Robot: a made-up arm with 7 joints. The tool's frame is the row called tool. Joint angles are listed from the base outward. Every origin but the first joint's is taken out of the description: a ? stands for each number. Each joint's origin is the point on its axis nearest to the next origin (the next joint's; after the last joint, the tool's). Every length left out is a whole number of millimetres.
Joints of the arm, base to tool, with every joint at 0 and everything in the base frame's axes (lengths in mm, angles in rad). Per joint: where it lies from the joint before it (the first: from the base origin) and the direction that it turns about. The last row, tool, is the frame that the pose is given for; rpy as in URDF.
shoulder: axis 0 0 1 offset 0 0 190
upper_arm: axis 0 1 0 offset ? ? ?
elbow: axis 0 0 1 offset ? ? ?
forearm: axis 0 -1 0 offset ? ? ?
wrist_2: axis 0 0 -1 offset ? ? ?
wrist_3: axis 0 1 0 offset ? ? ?
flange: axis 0 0 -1 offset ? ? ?
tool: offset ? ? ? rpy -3.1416 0 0
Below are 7 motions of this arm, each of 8 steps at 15 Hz.
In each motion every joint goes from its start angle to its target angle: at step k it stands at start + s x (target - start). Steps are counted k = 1, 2, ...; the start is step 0. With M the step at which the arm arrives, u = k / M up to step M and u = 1 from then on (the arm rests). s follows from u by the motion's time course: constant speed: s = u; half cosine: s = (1 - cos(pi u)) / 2; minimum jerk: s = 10 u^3 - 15 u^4 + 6 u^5.
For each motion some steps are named. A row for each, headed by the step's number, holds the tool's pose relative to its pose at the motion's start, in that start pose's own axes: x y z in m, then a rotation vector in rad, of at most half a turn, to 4 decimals.
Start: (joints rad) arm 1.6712 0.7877 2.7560 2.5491 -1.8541 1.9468 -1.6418
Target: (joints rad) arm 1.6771 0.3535 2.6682 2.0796 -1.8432 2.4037 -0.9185
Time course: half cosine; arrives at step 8
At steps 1, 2, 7, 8:
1: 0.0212 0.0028 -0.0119 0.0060 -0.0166 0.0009
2: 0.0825 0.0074 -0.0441 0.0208 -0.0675 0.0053
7: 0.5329 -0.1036 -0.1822 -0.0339 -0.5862 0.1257
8: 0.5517 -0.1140 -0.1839 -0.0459 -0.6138 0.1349

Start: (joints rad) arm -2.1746 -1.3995 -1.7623 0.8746 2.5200 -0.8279 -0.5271
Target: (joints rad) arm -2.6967 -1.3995 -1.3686 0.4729 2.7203 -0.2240 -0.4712
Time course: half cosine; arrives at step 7
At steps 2, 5, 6, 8:
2: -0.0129 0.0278 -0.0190 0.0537 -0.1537 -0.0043
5: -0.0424 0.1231 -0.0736 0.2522 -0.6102 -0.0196
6: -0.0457 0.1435 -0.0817 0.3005 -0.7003 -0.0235
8: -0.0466 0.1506 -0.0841 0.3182 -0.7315 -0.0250

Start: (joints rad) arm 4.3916 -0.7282 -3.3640 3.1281 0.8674 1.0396 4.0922
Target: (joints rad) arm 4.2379 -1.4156 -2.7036 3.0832 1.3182 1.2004 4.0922
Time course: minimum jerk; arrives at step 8
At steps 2, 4, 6, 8:
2: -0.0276 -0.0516 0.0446 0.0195 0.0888 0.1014
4: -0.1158 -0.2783 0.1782 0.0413 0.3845 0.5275
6: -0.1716 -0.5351 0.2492 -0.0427 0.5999 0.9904
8: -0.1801 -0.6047 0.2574 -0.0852 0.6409 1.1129

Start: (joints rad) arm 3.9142 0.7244 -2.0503 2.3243 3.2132 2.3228 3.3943
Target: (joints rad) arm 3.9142 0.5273 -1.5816 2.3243 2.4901 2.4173 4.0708
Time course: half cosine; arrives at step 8
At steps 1, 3, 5, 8:
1: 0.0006 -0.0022 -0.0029 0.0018 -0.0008 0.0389
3: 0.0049 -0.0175 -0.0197 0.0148 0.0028 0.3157
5: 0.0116 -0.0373 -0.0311 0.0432 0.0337 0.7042
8: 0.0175 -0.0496 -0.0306 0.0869 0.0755 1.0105

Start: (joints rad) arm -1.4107 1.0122 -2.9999 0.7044 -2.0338 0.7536 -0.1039
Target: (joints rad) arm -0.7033 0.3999 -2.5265 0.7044 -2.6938 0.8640 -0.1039
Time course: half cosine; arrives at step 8
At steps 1, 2, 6, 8:
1: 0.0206 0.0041 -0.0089 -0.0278 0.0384 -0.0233
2: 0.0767 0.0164 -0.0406 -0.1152 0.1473 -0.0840
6: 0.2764 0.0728 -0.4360 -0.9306 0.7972 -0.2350
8: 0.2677 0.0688 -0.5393 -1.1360 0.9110 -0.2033

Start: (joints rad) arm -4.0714 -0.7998 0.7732 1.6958 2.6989 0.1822 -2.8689
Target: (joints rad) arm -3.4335 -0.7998 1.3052 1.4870 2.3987 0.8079 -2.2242
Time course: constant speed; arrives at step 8
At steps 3, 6, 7, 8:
3: 0.1208 -0.1749 -0.0439 0.4196 0.3159 0.3499
6: 0.2754 -0.3138 -0.1832 0.9179 0.5963 0.6715
7: 0.3267 -0.3456 -0.2508 1.1039 0.6793 0.7629
8: 0.3746 -0.3685 -0.3278 1.3004 0.7561 0.8419

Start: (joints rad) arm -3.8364 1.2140 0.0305 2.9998 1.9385 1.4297 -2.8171
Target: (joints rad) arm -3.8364 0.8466 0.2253 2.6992 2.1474 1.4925 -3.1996
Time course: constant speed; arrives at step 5
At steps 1, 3, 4, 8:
1: 0.0186 0.0334 0.0169 -0.0690 0.0486 -0.0741
3: 0.0632 0.0943 0.0562 -0.2096 0.1426 -0.2165
4: 0.0892 0.1216 0.0783 -0.2808 0.1877 -0.2839
8: 0.1178 0.1467 0.1020 -0.3524 0.2311 -0.3481

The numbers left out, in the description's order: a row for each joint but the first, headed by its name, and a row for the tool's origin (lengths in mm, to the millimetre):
upper_arm: 0 0 0
elbow: 0 0 364
forearm: 56 0 0
wrist_2: 123 0 -542
wrist_3: 0 0 0
flange: 69 0 -88
tool: 0 0 0

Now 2 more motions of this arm.
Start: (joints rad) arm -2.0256 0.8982 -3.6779 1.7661 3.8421 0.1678 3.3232
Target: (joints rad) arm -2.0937 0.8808 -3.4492 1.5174 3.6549 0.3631 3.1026
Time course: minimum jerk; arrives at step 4
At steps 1, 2, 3, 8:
1: -0.0203 0.0025 -0.0017 0.0016 -0.0119 -0.0440
2: -0.0980 0.0126 -0.0139 0.0193 -0.0589 -0.2153
3: -0.1750 0.0240 -0.0346 0.0560 -0.1067 -0.3893
8: -0.1948 0.0273 -0.0414 0.0688 -0.1191 -0.4348

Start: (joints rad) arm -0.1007 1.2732 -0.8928 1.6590 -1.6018 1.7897 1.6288
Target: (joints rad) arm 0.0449 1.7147 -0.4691 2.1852 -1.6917 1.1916 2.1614
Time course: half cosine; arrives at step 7
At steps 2, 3, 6, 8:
2: 0.0432 0.0032 -0.1088 0.2136 0.0496 0.1808
3: 0.0760 0.0210 -0.2272 0.4494 0.0768 0.3553
6: 0.0980 0.1361 -0.5367 1.1272 -0.0044 0.7312
8: 0.0957 0.1496 -0.5606 1.1860 -0.0235 0.7554

